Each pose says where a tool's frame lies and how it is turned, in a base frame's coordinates. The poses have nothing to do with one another.
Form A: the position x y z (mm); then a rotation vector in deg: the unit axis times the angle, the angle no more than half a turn.
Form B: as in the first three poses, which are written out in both.
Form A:
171 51 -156 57.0 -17.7 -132.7
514 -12 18 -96.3 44.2 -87.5
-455 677 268 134.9 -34.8 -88.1
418 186 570 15.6 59.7 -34.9
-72 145 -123 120.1 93.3 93.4
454 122 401 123.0 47.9 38.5
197 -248 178 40.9 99.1 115.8
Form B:
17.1 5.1 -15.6 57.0 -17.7 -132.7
51.4 -1.2 1.8 -96.3 44.2 -87.5
-45.5 67.7 26.8 134.9 -34.8 -88.1
41.8 18.6 57.0 15.6 59.7 -34.9
-7.2 14.5 -12.3 120.1 93.3 93.4
45.4 12.2 40.1 123.0 47.9 38.5
19.7 -24.8 17.8 40.9 99.1 115.8

